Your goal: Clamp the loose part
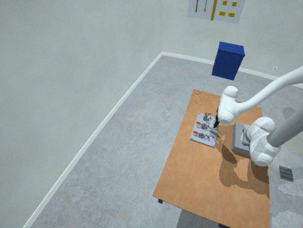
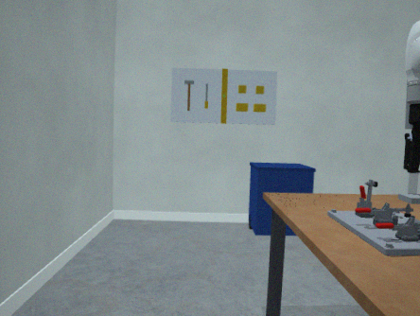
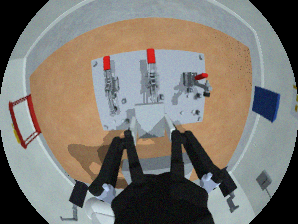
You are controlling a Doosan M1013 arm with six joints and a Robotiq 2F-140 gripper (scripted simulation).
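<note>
The grey fixture plate is 60 mm ahead of my hand, 10 mm to the right of it and 110 mm below it. Also, from my hand: grey part (30 mm below).
</note>
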